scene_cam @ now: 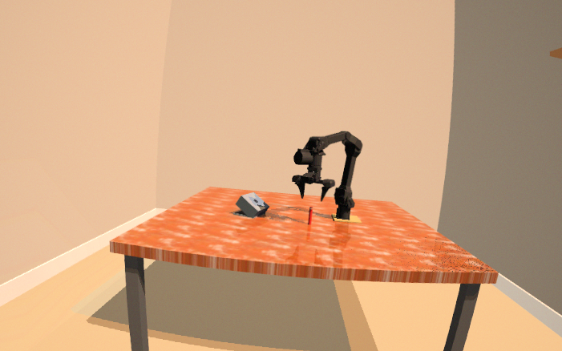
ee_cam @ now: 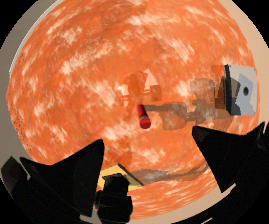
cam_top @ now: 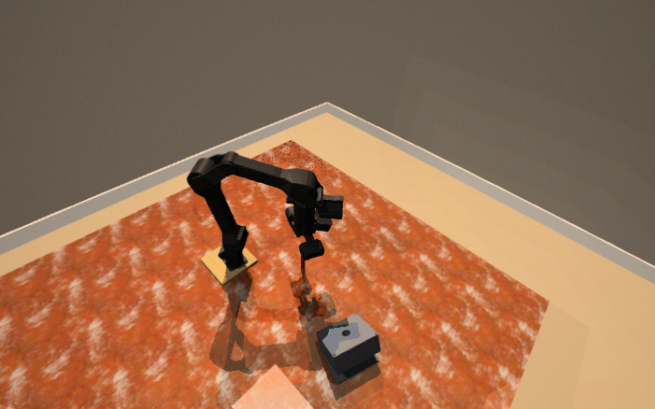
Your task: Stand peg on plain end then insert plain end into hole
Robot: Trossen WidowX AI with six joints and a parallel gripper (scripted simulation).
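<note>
Now: the red peg 50 mm below my gripper tip. The rest, counted from my gripper tip: sloped panel: 280 mm ahead, 60 mm to the right, 70 mm below.
</note>
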